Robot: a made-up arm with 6 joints. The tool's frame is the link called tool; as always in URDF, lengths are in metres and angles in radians.
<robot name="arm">
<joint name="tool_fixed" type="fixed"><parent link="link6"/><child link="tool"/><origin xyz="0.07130 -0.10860 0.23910"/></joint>
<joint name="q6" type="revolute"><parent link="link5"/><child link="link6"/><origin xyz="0.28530 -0.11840 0.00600"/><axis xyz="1 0 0"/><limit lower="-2.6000" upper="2.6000" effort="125" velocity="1.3"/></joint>
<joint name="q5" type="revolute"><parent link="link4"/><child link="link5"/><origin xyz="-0.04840 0.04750 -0.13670"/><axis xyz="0 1 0"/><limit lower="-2.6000" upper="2.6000" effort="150" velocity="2"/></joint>
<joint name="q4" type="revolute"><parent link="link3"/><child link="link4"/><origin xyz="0.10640 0.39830 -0.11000"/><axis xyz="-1 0 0"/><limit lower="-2.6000" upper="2.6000" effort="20" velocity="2.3"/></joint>
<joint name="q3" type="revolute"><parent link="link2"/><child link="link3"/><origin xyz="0.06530 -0.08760 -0.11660"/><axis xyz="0 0 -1"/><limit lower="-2.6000" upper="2.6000" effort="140" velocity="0.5"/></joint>
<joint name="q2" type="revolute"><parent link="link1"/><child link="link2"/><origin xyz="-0.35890 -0.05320 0.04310"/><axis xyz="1 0 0"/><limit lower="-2.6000" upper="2.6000" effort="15" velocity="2.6"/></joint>
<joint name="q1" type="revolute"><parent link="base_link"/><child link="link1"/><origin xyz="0.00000 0.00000 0.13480"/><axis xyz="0 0 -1"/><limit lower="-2.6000" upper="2.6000" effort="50" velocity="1.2"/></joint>
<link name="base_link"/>
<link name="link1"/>
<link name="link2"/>
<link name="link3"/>
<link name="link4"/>
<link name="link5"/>
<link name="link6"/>
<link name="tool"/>
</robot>
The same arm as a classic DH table. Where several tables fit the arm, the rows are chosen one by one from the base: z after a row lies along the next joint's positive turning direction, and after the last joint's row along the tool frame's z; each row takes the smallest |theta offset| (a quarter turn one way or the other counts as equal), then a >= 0, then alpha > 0; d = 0 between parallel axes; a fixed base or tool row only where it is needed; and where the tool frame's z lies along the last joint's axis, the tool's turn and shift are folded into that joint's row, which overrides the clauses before.
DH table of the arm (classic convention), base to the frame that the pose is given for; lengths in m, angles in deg. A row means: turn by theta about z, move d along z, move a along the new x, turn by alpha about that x. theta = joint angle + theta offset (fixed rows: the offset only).
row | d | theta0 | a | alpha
base (fixed) | 0 | 0 | 0 | 180
q1 | -0.1779 | 90 | 0.0532 | 90
q2 | -0.2936 | 0 | 0.0876 | -90
q3 | 0.2266 | 0 | -0.3983 | -90
q4 | -0.058 | -90 | 0.1367 | 90
q5 | -0.0709 | 0 | -0.006 | 90
q6 | 0.3566 | -90 | 0.1086 | 90
tool (fixed) | 0.2391 | 90 | 0 | 0
Joint limits (deg, base to tool): -148.97..148.97 -148.97..148.97 -148.97..148.97 -148.97..148.97 -148.97..148.97 -148.97..148.97

